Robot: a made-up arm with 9 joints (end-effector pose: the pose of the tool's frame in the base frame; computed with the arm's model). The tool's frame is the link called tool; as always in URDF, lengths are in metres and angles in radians.
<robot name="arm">
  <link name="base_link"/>
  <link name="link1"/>
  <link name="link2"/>
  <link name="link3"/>
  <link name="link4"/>
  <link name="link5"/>
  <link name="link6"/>
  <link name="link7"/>
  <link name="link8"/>
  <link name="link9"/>
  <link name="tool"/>
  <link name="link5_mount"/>
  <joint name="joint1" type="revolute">
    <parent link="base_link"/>
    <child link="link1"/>
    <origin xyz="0 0 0.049" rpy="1.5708 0 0"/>
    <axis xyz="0 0 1"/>
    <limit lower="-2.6" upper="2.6"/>
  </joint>
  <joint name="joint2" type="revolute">
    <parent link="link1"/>
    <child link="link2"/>
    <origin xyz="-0.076 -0.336 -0.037" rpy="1.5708 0 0"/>
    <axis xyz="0 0 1"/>
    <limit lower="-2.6" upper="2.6"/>
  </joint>
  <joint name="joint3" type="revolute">
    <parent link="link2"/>
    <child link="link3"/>
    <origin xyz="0.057 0.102 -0.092" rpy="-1.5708 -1.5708 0"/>
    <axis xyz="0 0 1"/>
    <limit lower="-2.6" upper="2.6"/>
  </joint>
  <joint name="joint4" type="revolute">
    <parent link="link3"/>
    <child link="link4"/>
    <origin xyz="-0.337 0.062 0.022" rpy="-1.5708 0 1.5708"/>
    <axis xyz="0 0 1"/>
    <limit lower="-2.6" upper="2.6"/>
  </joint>
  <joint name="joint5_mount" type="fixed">
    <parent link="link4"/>
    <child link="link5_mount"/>
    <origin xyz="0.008 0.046 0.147"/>
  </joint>
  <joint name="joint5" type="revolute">
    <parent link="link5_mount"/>
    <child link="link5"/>
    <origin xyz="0.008 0.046 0.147" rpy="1.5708 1.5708 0"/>
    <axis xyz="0 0 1"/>
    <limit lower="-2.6" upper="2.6"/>
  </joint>
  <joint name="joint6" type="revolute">
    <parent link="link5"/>
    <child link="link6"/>
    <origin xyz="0.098 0.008 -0.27" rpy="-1.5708 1.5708 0"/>
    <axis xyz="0 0 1"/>
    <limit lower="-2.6" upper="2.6"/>
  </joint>
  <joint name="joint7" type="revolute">
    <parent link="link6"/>
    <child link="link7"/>
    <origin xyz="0 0.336 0.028" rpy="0 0 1.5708"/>
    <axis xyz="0 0 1"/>
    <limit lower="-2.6" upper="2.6"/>
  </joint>
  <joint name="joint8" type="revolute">
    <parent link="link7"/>
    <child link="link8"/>
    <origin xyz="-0.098 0.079 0.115" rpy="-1.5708 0 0"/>
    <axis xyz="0 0 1"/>
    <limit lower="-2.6" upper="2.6"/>
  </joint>
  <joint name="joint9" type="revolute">
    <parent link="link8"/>
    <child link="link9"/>
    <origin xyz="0.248 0.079 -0.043" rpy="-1.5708 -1.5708 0"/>
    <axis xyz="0 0 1"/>
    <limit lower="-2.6" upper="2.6"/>
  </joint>
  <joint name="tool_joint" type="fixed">
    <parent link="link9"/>
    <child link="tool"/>
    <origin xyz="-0.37 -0.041 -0.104" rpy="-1.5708 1.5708 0"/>
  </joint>
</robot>
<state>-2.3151 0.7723 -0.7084 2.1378 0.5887 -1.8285 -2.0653 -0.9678 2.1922</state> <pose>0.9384 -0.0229 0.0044 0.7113 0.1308 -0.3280 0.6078</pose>
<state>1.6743 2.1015 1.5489 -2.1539 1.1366 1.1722 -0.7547 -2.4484 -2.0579</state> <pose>0.5003 1.1435 -0.2669 0.0265 0.5169 -0.4846 0.7052</pose>
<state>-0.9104 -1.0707 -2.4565 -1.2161 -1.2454 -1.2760 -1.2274 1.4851 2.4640</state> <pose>-1.1899 -0.3128 -0.6582 0.4674 -0.0680 0.8797 0.0558</pose>
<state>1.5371 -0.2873 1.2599 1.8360 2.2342 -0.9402 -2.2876 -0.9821 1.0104</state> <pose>0.4209 -0.6134 -0.4381 0.3944 -0.6643 -0.3634 0.5207</pose>
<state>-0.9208 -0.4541 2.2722 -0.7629 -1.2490 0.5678 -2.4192 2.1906 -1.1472</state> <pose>-1.0544 -0.5591 -0.1125 0.1092 -0.5116 0.7349 0.4315</pose>
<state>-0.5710 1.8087 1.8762 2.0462 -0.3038 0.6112 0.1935 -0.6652 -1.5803</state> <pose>0.1505 0.6308 -0.8329 -0.0094 0.3587 -0.6576 0.6624</pose>
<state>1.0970 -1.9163 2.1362 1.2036 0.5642 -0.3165 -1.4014 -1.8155 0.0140</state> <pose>0.5298 -0.5753 -0.4074 0.3975 -0.6912 0.4007 0.4512</pose>
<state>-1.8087 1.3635 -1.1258 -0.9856 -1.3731 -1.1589 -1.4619 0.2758 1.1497</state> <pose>-0.5852 -0.6883 0.1402 0.4707 0.7018 0.4957 0.2004</pose>
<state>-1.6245 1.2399 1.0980 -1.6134 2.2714 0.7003 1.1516 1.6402 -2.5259</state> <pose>0.3282 0.0384 0.5981 0.3238 0.5610 0.7596 0.0589</pose>
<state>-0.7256 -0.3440 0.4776 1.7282 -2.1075 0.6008 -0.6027 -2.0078 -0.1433</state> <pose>-0.3599 -0.5142 0.1904 0.8273 -0.4436 0.2857 0.1928</pose>
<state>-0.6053 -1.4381 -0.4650 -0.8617 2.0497 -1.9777 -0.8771 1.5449 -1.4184</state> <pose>-0.1108 0.9139 -0.2496 -0.6648 -0.2652 0.4192 0.5585</pose>
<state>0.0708 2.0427 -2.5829 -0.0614 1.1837 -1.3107 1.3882 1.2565 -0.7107</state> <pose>0.5691 -0.6135 -0.4774 0.2586 -0.2726 -0.8105 0.4493</pose>
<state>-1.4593 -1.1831 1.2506 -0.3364 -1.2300 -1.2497 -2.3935 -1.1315 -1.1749</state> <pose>0.1271 0.3357 0.3128 -0.4499 -0.1262 0.1951 0.8623</pose>
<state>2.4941 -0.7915 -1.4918 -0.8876 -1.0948 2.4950 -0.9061 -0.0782 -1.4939</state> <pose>-0.2893 0.1117 0.1355 -0.8751 0.4548 -0.1186 0.1154</pose>
